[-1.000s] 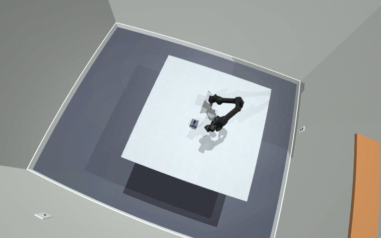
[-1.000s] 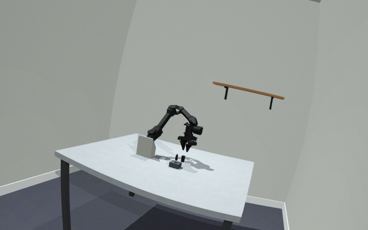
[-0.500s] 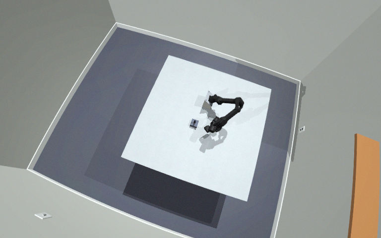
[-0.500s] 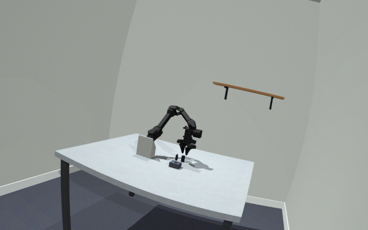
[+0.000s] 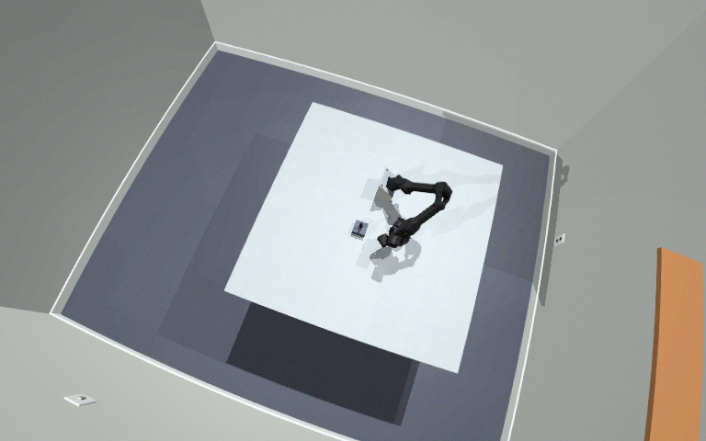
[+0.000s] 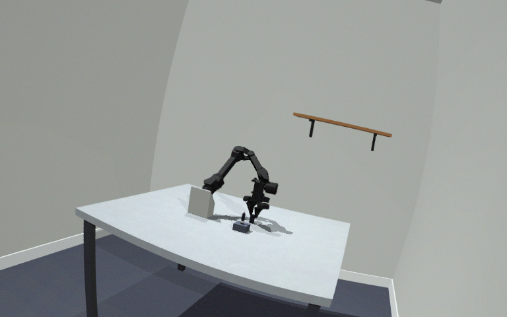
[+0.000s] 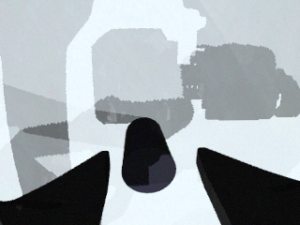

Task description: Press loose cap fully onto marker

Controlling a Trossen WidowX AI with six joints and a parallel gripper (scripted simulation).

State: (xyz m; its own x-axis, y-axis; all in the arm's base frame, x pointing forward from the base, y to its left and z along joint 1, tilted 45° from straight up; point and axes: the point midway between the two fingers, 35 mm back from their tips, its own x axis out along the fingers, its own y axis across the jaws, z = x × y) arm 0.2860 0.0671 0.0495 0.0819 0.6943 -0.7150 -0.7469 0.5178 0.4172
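The dark cap is 10 mm below my gripper tip. Also, from my gripper tip: holder block (180 mm to the right, 20 mm below, 10 mm behind).
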